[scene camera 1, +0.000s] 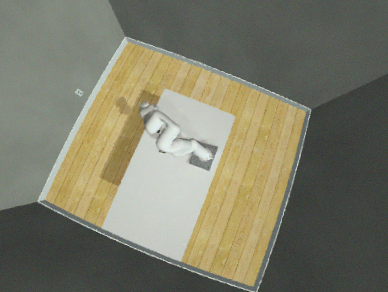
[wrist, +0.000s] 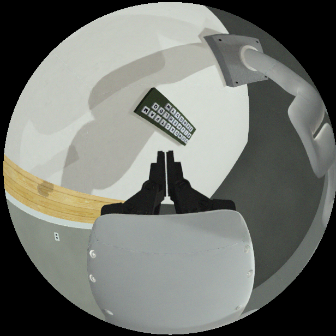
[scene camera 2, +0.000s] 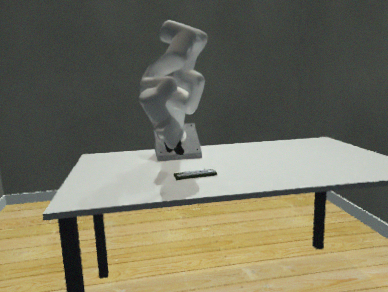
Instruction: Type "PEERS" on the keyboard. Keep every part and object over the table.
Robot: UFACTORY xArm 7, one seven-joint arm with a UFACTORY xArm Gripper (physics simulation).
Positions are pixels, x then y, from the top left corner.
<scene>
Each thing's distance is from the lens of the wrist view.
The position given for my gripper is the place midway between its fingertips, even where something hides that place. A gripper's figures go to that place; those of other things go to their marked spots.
my gripper [wrist: 165, 161]: 13 cm
keyboard [wrist: 154, 107]: 22 cm
</scene>
